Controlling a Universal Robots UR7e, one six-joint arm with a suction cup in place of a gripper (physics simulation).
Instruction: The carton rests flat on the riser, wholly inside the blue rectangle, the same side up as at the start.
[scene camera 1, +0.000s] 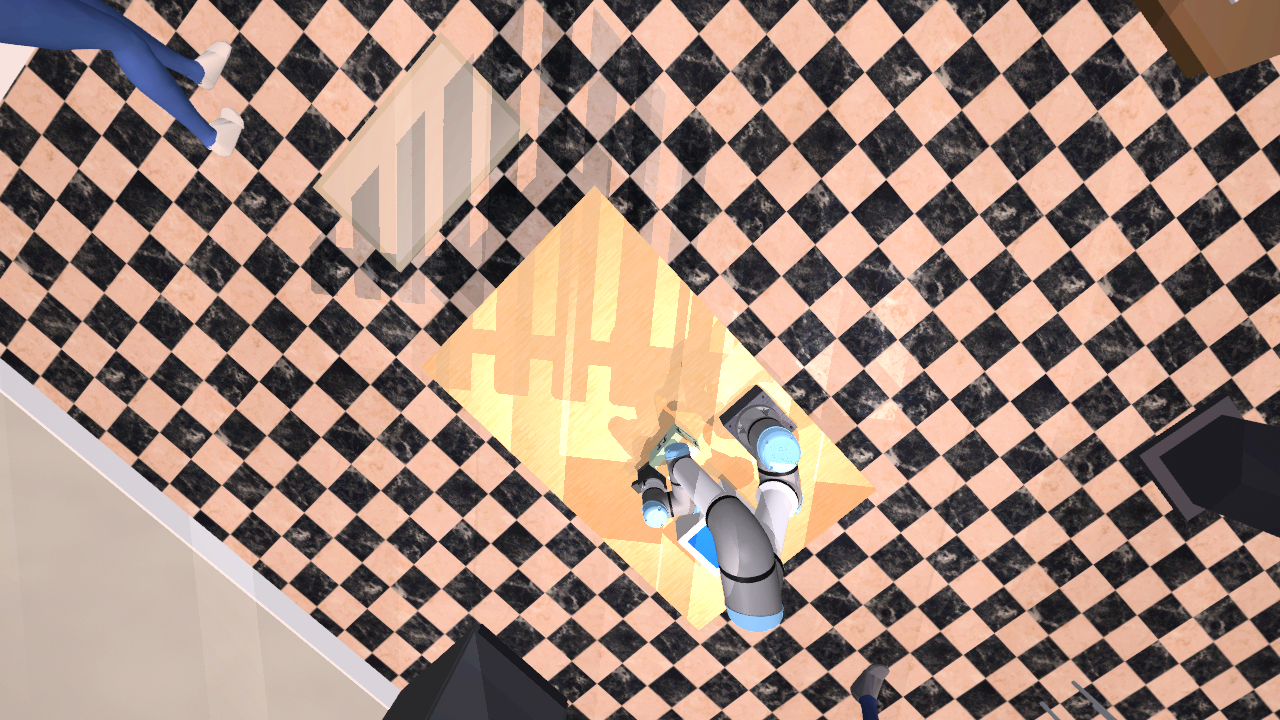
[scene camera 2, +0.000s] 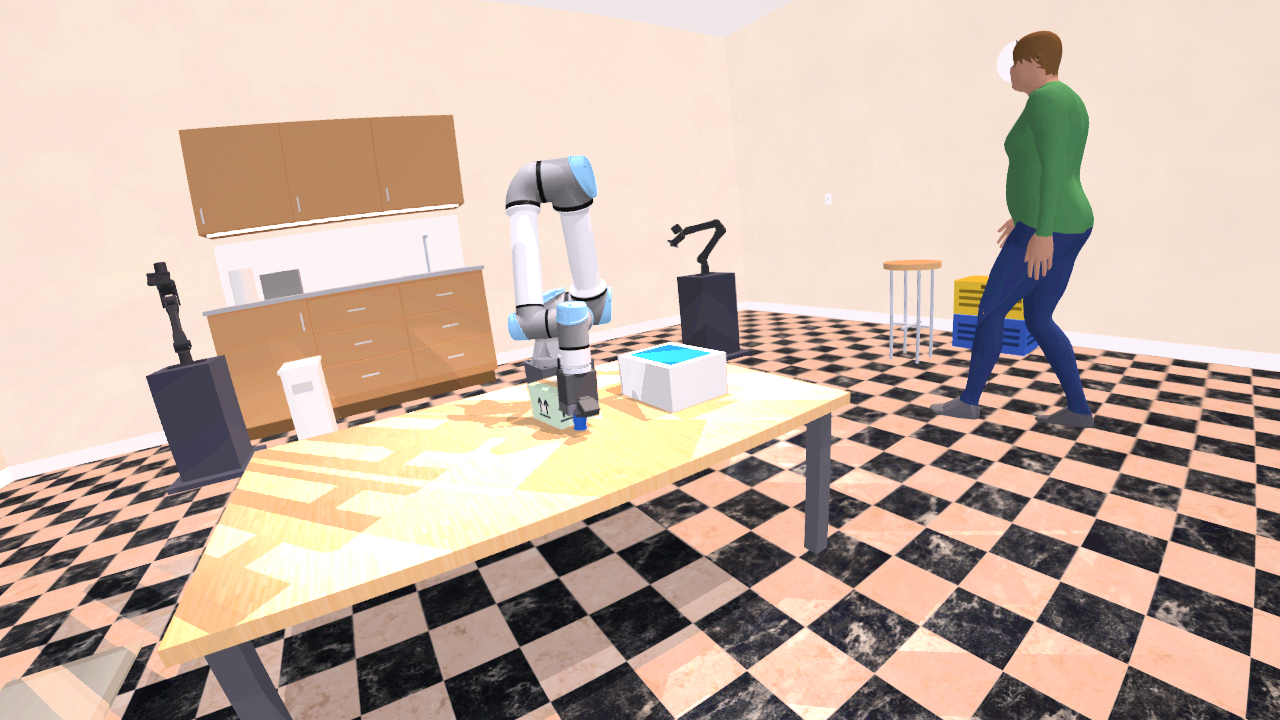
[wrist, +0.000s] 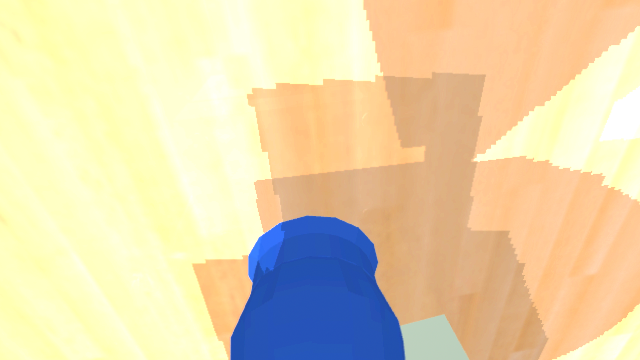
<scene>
A white riser (scene camera 2: 671, 376) rests on the table. I also see my suction cup (wrist: 313, 279) and a carton (scene camera 2: 543, 394).
The carton is seen too in scene camera 1 (scene camera 1: 675, 434) and in the wrist view (wrist: 433, 331). The wrist view misses the white riser: it is out of frame.
</scene>
